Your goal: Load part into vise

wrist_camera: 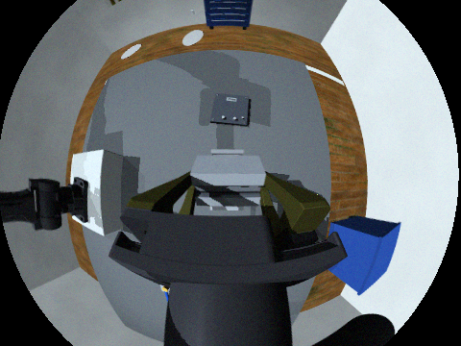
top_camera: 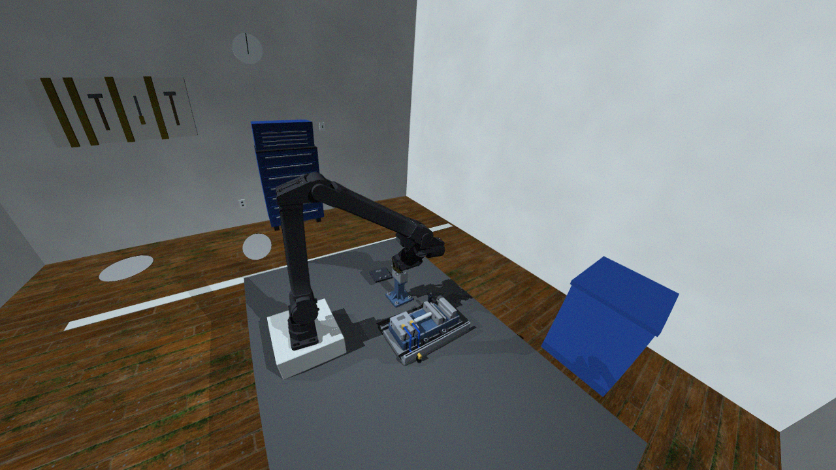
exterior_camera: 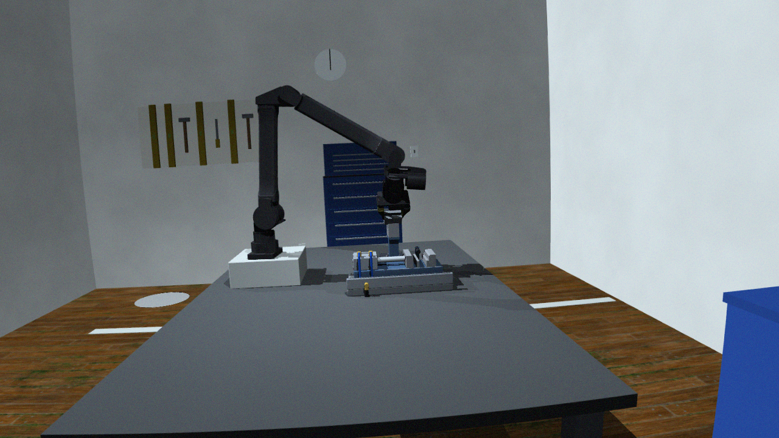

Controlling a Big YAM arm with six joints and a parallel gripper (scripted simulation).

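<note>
Right now the part is right at my hand. From my hand the other things lie so: air cylinder (22 cm to the right, 10 cm below, 8 cm behind); vise (21 cm to the right, 14 cm below, 2 cm ahead).
</note>
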